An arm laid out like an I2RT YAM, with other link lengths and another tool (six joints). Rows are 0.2 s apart.
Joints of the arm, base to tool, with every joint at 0 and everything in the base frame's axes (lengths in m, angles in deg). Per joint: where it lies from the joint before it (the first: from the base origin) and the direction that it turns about. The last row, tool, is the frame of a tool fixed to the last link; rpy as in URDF.
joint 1: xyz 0 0 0.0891 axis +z
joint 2: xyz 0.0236 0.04 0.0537 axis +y
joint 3: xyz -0.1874 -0.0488 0 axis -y
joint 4: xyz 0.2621 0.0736 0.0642 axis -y
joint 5: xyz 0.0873 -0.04 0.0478 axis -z
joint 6: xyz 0.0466 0 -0.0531 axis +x
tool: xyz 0.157 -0.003 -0.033 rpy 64.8 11.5 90
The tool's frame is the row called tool.
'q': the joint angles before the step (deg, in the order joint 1, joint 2, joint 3, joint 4, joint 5, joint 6). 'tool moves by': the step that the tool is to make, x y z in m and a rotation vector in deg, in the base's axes. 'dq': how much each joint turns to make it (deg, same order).
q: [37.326, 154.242, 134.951, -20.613, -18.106, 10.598]
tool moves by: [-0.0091, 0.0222, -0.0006, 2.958, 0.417, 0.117]
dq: [1.768, 1.269, -0.039, 3.817, -0.324, 3.209]
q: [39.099, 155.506, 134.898, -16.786, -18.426, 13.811]
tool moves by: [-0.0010, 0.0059, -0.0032, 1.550, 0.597, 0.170]
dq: [0.101, 1.149, 0.292, 1.792, -1.004, 1.290]
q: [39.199, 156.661, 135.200, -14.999, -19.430, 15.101]
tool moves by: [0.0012, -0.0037, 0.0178, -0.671, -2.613, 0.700]
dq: [-0.002, -4.076, -3.288, 0.062, 0.710, -2.295]
